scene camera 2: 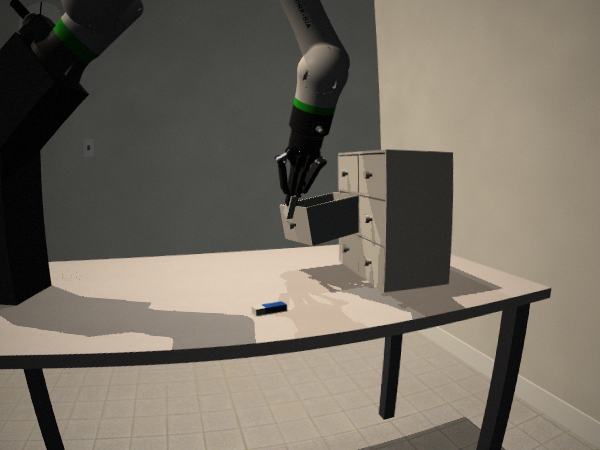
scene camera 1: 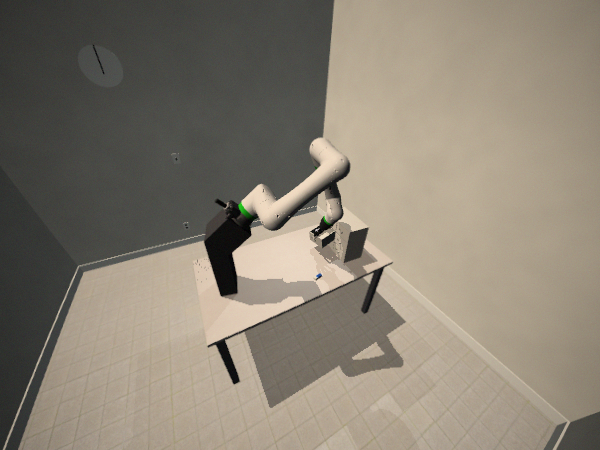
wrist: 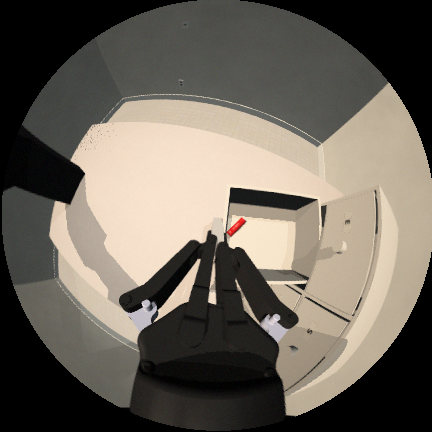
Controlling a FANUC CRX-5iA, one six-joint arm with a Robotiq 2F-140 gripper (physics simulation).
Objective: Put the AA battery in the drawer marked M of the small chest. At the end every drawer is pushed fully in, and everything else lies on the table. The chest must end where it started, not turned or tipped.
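Seen in the pictures: gripper, between the fingertips: (scene camera 2: 287,215) (scene camera 1: 313,237) (wrist: 216,224); arm's base, origin of its link: (scene camera 2: 54,64) (scene camera 1: 239,219).
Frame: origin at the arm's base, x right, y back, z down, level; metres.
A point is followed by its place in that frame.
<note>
The AA battery, a red cylinder (wrist: 236,226) @[z 0.436, x -0.070, y -0.617 m], lies inside the open drawer by its front wall. This drawer (scene camera 2: 330,220) @[z 0.396, x 0.014, y -0.660 m] (scene camera 1: 327,240) @[z 0.398, x 0.013, y -0.663 m] (wrist: 306,235) @[z 0.378, x -0.085, y -0.750 m] is pulled far out of the small chest (scene camera 1: 356,245) @[z 0.384, x 0.185, y -0.817 m] (scene camera 2: 419,220) @[z 0.383, x 0.184, y -0.806 m] (wrist: 387,260) @[z 0.228, x -0.059, y -0.818 m], middle row, far column in scene camera 2. The letter on its front is not readable. The chest stands upright and its other visible drawers look flush. My gripper (scene camera 2: 291,210) @[z 0.389, x -0.058, y -0.574 m] (wrist: 216,224) @[z 0.389, x -0.058, y -0.574 m] is shut and empty, its fingertips at the outer side of the open drawer's front, above the knob (scene camera 2: 292,225) @[z 0.411, x -0.040, y -0.580 m]. Whether they touch the front is unclear.
A blue and white block (scene camera 1: 318,276) @[z 0.529, x 0.205, y -0.460 m] (scene camera 2: 270,308) @[z 0.530, x 0.211, y -0.457 m] lies on the table (scene camera 1: 270,255) @[z 0.541, x -0.183, y -0.239 m] (scene camera 2: 150,280) @[z 0.541, x -0.100, y -0.213 m] (wrist: 150,175) @[z 0.540, x -0.159, y -0.322 m], in front of the chest and toward the near edge in scene camera 2. The black robot pedestal (scene camera 1: 220,265) @[z 0.256, x 0.045, y 0.166 m] stands at the table's other end.
</note>
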